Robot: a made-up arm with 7 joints.
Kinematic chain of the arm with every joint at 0, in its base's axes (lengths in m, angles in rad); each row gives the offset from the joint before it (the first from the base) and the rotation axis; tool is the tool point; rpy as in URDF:
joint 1: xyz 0 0 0.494 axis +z
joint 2: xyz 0 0 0 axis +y
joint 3: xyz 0 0 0.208 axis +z
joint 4: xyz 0.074 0 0 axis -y
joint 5: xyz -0.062 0 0.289 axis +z
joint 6: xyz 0 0 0 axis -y
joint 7: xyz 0.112 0 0 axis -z
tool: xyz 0 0 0 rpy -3.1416 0 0
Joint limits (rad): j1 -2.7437..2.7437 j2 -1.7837..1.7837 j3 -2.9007..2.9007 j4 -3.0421..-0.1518 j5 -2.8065..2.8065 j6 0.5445..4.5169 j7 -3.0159..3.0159
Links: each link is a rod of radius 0.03 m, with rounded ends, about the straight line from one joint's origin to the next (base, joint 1, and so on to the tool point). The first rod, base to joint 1, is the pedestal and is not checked.
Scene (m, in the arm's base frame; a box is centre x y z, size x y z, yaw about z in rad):
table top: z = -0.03
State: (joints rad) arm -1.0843 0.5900 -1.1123 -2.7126 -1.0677 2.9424 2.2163
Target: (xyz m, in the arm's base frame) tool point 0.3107 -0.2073 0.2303
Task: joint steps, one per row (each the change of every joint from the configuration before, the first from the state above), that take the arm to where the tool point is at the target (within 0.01 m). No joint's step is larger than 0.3 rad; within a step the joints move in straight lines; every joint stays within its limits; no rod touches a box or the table.
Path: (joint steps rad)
1: 0.2140 0.1234 0.2627 0.2105 0.0356 -0.0653 0.0000
2: 0.2140 0.1233 0.2627 0.2104 0.0355 -0.0652 0.0000
3: 0.2140 0.1234 0.2628 0.2105 0.0356 -0.0653 0.0000

